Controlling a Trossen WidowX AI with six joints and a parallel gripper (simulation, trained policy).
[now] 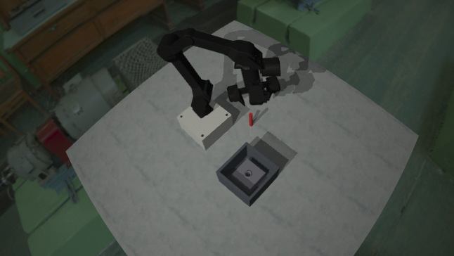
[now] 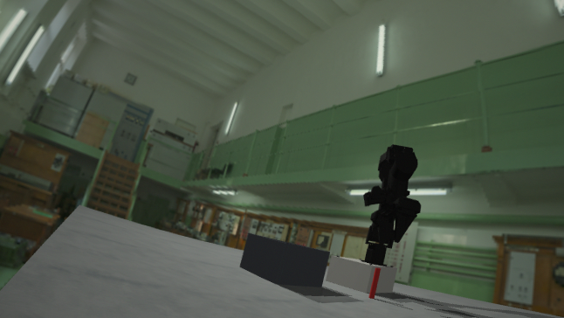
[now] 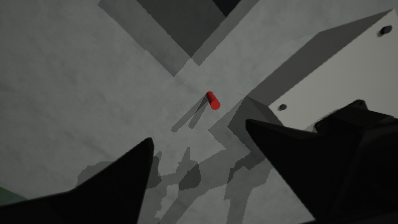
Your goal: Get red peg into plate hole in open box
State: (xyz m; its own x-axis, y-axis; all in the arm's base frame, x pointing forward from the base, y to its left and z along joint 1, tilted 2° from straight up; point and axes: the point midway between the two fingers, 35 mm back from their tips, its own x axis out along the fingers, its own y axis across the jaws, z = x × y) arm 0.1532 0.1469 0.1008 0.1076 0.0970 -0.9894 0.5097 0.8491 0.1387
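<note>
Right now the red peg is 10 mm behind my gripper tip, 20 mm to the right of it and 110 mm below it. Round my gripper tip: dark box (170 mm ahead, 190 mm to the right, 120 mm below).
</note>
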